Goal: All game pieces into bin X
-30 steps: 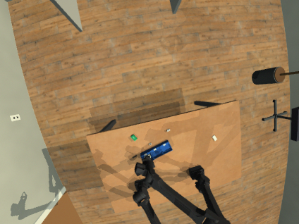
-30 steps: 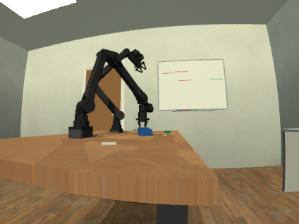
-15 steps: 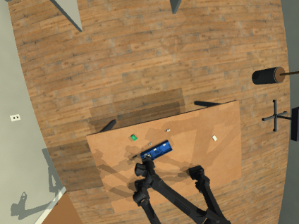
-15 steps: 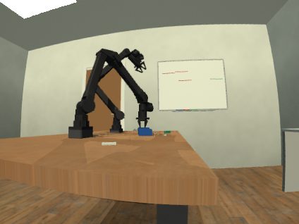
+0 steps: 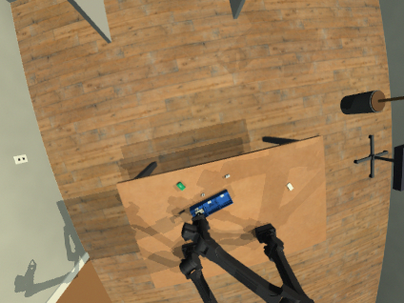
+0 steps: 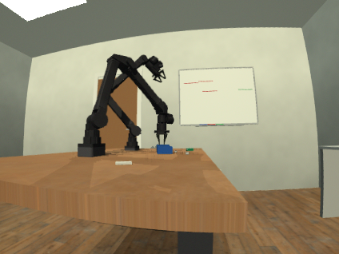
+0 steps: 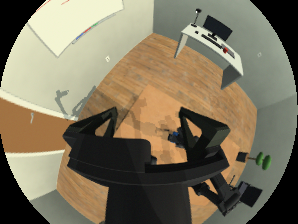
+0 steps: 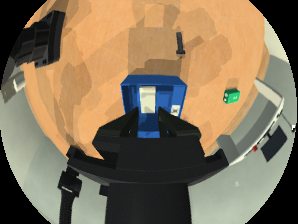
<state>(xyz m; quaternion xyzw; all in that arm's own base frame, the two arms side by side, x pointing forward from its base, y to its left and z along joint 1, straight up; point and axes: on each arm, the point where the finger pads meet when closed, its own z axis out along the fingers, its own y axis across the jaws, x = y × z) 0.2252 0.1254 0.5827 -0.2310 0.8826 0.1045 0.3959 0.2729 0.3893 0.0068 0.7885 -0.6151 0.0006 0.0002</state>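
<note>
Right now my right hand is 4 cm above the cream piece. Round my right hand: thin dark object (10 cm to the left, 4 cm below, 2 cm ahead); blue bin (8 cm to the right, 3 cm below, 3 cm ahead); green piece (18 cm ahead, 7 cm to the left, 4 cm below).
</note>
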